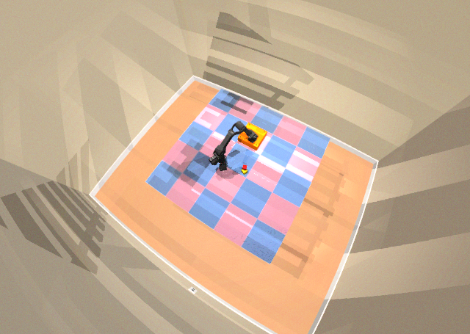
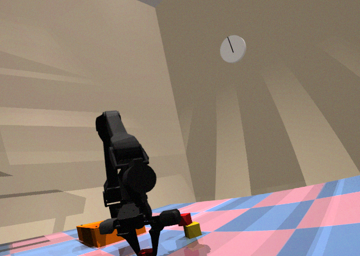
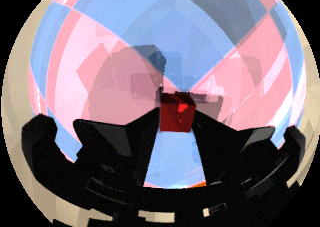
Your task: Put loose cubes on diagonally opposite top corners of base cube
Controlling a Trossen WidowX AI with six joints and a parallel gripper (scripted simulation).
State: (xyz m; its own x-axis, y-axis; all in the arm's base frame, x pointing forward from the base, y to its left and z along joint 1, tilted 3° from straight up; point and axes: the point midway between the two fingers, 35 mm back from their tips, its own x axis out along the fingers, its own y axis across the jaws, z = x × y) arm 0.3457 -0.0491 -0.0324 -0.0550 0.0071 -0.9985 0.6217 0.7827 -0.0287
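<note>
Now: gripper tip 190 mm to the right of the yellow base cube and 80 mm past it.
</note>
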